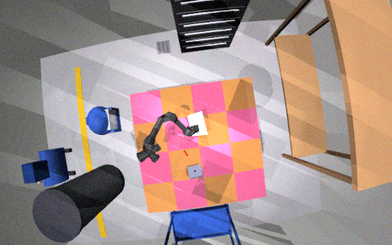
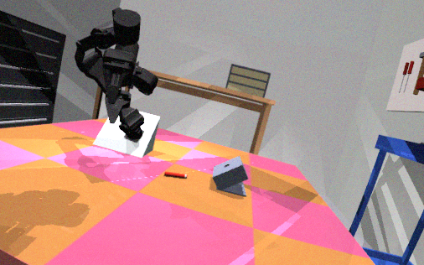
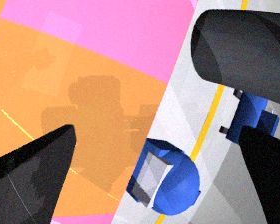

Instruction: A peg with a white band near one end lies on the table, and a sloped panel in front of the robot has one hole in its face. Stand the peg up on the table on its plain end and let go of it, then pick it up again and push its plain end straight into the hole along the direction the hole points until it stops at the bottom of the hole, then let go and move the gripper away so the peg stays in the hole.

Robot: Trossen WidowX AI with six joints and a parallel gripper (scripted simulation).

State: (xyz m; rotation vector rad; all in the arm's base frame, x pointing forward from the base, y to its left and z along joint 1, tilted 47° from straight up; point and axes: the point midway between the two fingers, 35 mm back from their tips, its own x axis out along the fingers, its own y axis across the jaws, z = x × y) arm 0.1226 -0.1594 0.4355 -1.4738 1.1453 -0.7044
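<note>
The red peg is 110 mm ahead of my gripper tip, 310 mm to the left of it and 210 mm below it. Round my gripper tip: grey sloped panel 280 mm ahead, 370 mm to the left, 160 mm below.
</note>
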